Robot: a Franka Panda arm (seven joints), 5 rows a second.
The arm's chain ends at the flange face. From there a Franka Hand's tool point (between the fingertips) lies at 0.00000 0.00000 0.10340 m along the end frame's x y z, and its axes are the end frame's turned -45 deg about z.
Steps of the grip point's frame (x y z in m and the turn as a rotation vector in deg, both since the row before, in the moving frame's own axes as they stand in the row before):
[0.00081 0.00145 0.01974 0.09 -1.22 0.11]
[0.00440 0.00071 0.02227 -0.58 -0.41 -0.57]
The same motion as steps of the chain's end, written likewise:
[0.00327 -0.00099 0.01976 -0.80 -0.93 0.11]
[0.00339 -0.00387 0.02228 -0.70 0.12 -0.57]

